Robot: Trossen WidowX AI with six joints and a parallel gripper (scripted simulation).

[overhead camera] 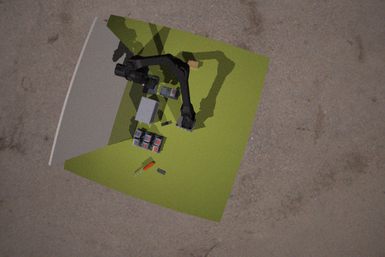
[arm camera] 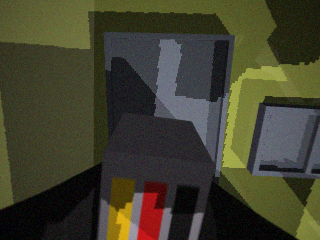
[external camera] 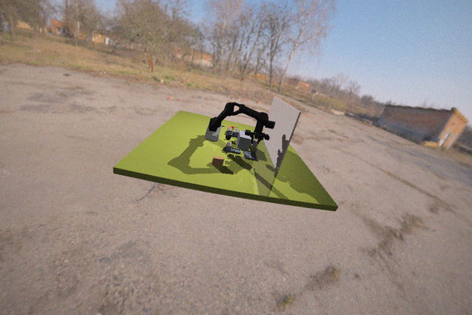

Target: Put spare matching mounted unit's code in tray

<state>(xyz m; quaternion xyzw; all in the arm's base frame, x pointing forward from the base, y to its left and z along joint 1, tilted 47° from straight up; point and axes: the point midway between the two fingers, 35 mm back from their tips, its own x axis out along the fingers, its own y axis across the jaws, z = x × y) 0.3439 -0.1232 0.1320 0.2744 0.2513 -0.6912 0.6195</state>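
My gripper tip is now 90 mm above the dark grey tray and 10 mm past it. The rest, counted from my gripper tip: grey mounted unit: 180 mm to the left, 60 mm behind, 40 mm below; then grey spare: 20 mm above; then tall grey wall panel: 180 mm ahead, 170 mm to the left, 130 mm above.
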